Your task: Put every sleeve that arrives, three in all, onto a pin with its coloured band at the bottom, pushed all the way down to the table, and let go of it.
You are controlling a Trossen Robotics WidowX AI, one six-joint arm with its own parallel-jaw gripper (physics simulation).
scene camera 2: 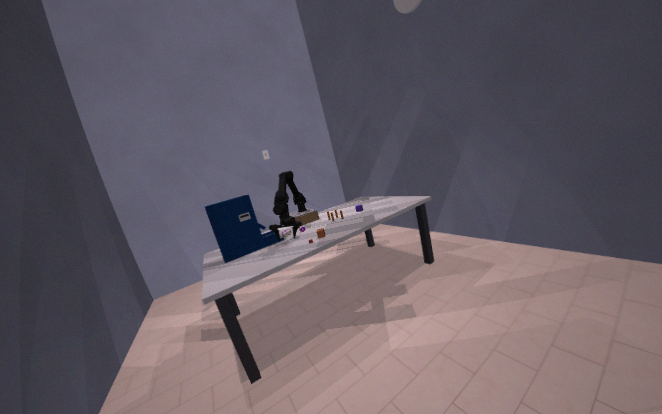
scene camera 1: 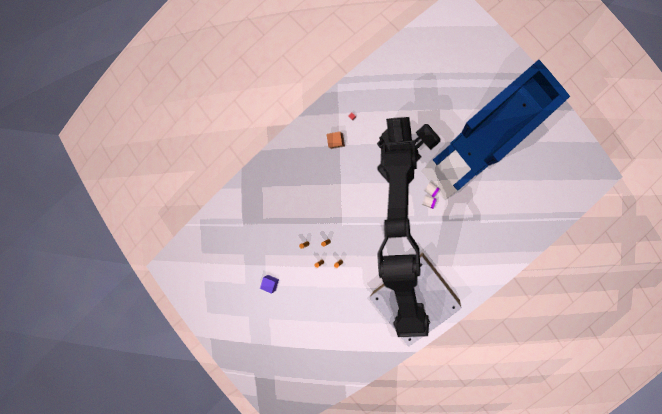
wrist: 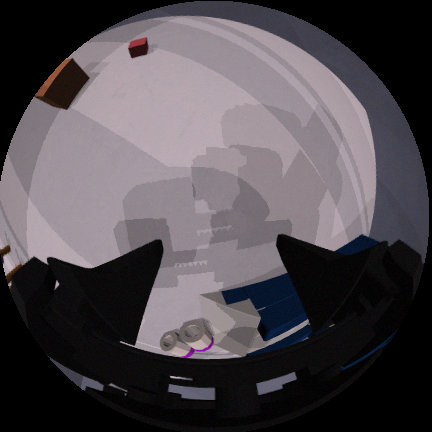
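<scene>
Two pale hollow sleeves, one [scene camera 1: 432, 189] [wrist: 196, 334] close to the chute's pale ramp and one [scene camera 1: 429, 201] [wrist: 173, 343] beside it, lie on their sides with purple bands towards the ramp side. A third sleeve [scene camera 2: 302, 229] shows as a purple ring in scene camera 2, apart from them; it does not show in scene camera 1, where the arm covers part of the table. Several upright orange-brown pins [scene camera 1: 326, 242] [scene camera 2: 336, 215] look bare. My gripper [scene camera 2: 287, 236] [wrist: 220, 243] is open and empty, above the table beside the chute's mouth, with the two sleeves off to one side.
A blue chute [scene camera 1: 520, 120] [scene camera 2: 232, 232] with a pale ramp [scene camera 1: 454, 167] [wrist: 227, 317] stands beside my gripper. An orange block [scene camera 1: 335, 140] [scene camera 2: 321, 233] [wrist: 62, 84] and a small red cube [scene camera 1: 352, 116] [wrist: 138, 47] lie across from it. A purple block [scene camera 1: 269, 284] [scene camera 2: 359, 208] lies beyond the pins.
</scene>
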